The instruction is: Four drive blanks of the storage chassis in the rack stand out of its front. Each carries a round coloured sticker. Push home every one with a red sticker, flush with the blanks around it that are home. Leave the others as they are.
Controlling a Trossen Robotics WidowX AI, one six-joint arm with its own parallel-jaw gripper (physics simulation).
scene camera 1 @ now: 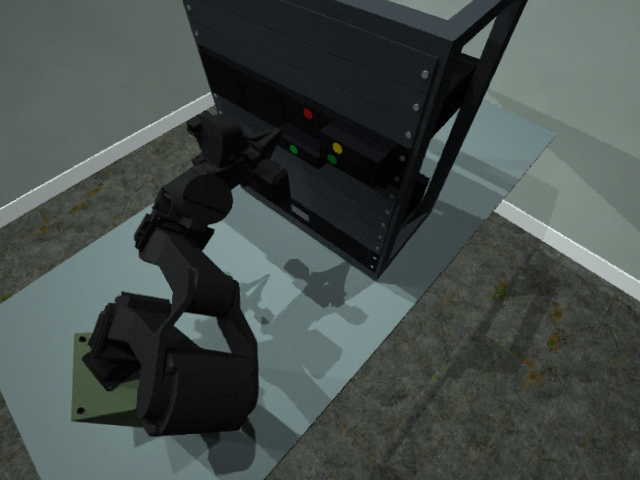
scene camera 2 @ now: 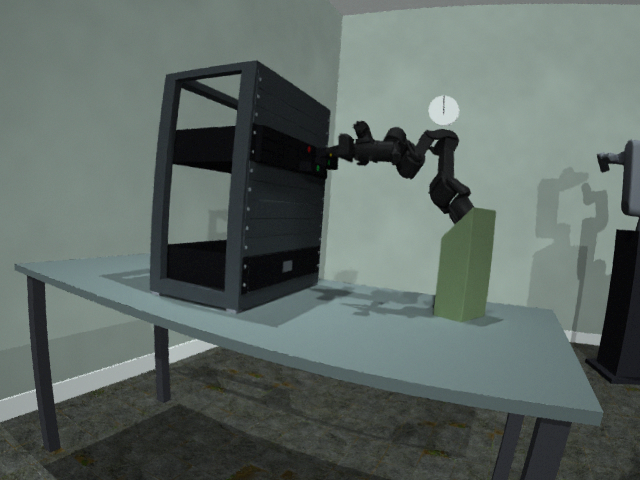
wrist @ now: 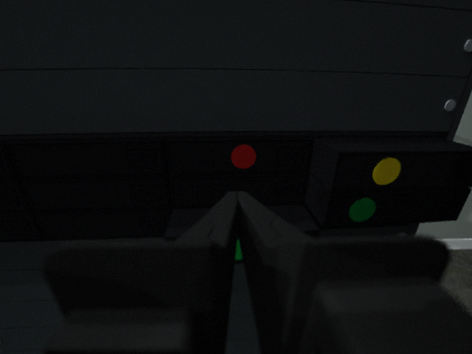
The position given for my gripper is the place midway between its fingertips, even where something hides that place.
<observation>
In view: my gripper (scene camera 1: 280, 131) and a rack (scene camera 1: 397, 79).
The rack shows as well in scene camera 2 (scene camera 2: 262, 259). My gripper is seen too in scene camera 2 (scene camera 2: 326, 150).
</observation>
